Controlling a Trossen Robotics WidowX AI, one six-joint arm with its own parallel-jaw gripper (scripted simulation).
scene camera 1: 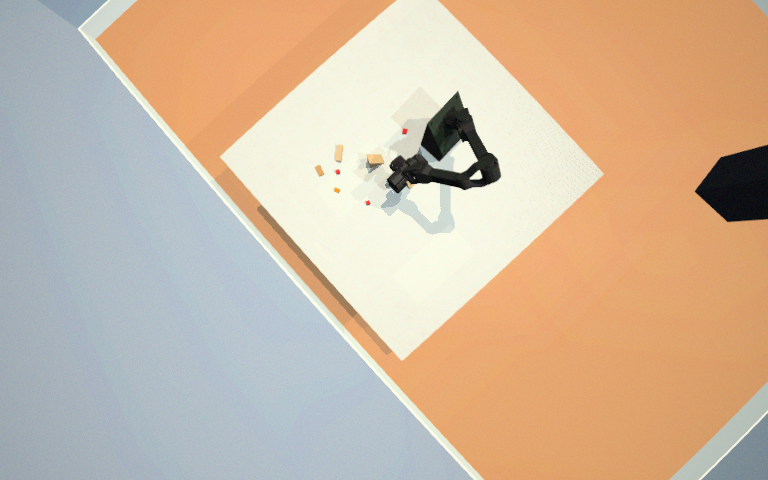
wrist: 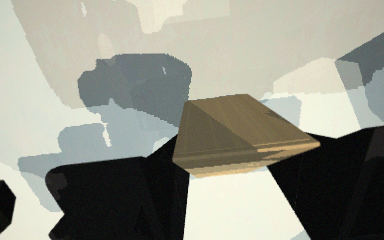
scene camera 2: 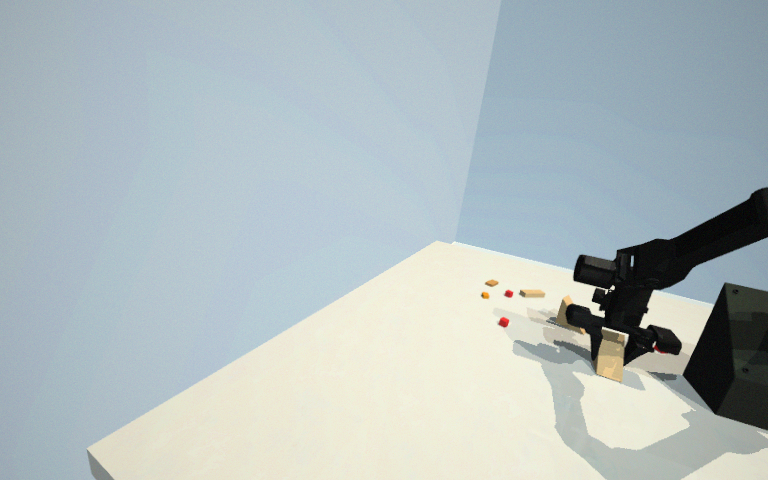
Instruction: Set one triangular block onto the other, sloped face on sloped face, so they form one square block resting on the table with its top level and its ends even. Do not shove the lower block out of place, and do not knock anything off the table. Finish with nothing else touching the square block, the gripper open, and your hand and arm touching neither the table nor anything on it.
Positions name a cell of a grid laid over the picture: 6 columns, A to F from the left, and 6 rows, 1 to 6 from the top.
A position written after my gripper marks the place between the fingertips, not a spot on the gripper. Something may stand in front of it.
My gripper (scene camera 2: E5) carries a triangular block (scene camera 2: E5).
My gripper shows as well in the wrist view (wrist: D4).
